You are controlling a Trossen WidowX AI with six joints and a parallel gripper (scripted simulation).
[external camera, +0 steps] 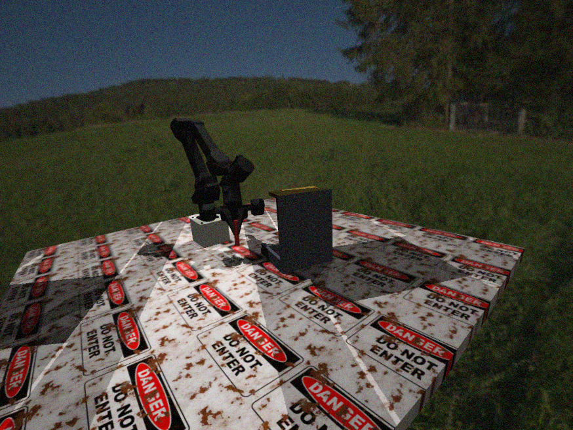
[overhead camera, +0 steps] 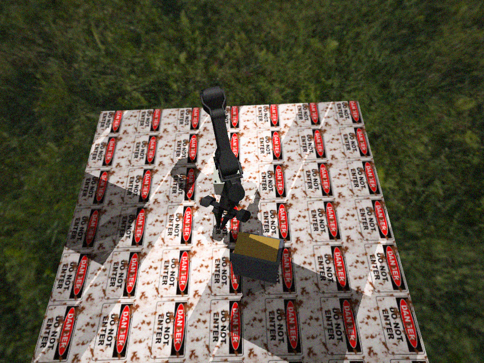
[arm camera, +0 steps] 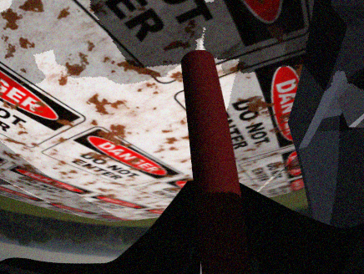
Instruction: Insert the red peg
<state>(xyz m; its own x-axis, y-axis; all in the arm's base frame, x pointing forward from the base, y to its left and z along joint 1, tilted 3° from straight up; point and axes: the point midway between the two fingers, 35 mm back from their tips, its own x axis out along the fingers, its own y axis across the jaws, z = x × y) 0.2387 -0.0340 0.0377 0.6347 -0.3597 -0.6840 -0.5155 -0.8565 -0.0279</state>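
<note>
Right now my gripper tip is 17 cm short of the box wall, 11 cm to the right of it and 2 cm below it. The rest, counted from my gripper tip: red peg 2 cm behind, 1 cm to the left, 1 cm below; yellow roof 13 cm ahead, 12 cm to the left, 11 cm above.
</note>
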